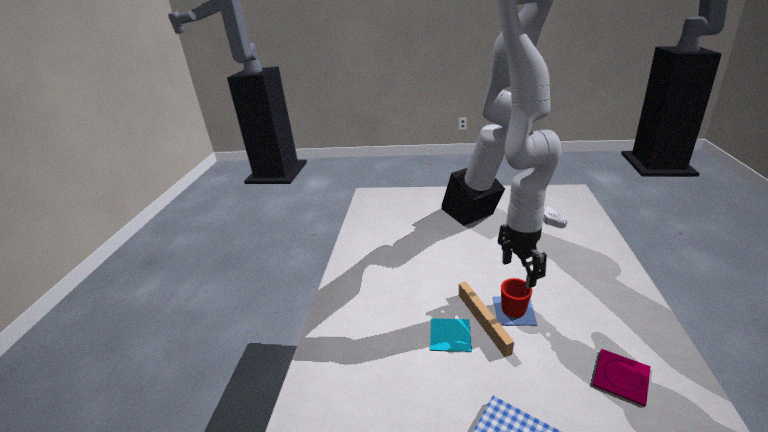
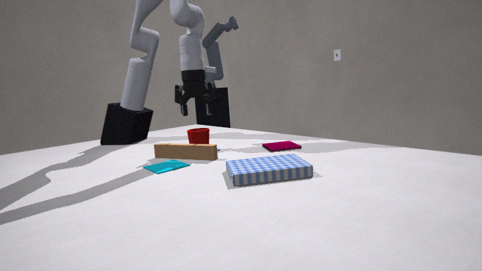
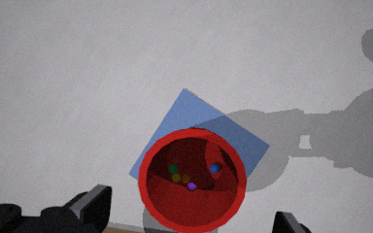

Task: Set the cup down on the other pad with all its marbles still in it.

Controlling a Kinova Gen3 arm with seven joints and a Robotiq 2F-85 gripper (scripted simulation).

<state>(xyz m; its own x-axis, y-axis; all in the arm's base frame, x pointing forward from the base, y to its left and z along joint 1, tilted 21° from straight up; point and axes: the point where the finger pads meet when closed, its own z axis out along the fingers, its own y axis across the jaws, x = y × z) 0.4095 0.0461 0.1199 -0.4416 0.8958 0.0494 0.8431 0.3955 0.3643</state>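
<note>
My gripper is now 100 mm above the red cup. Also, from my hand: magenta flat box: 200 mm to the left, 180 mm ahead, 120 mm below; wooden rail: 120 mm below, 80 mm to the right, 40 mm ahead; cyan pad: 160 mm to the right, 140 mm below, 80 mm ahead.
</note>
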